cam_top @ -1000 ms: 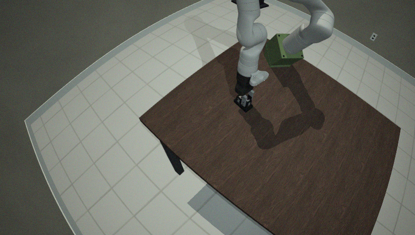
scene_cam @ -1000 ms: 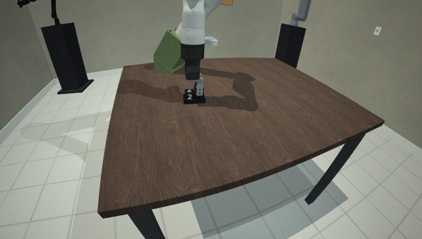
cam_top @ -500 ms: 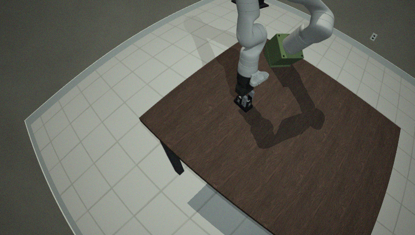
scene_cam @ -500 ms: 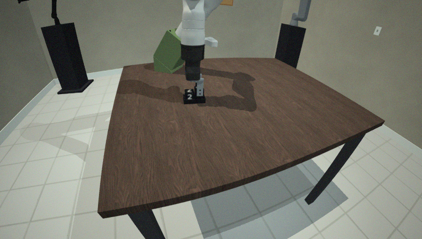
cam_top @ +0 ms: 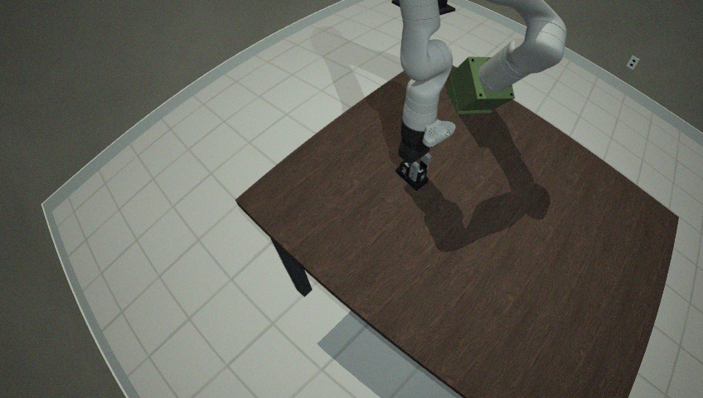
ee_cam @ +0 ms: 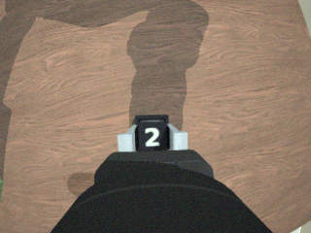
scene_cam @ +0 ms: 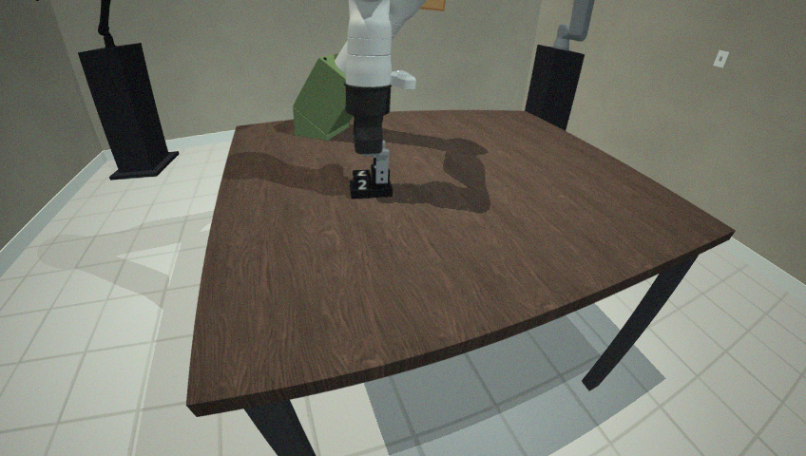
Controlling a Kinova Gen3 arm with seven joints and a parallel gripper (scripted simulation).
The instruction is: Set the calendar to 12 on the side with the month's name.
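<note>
Now: hand 40 mm above the black tray and 20 mm to the left of it.
</note>
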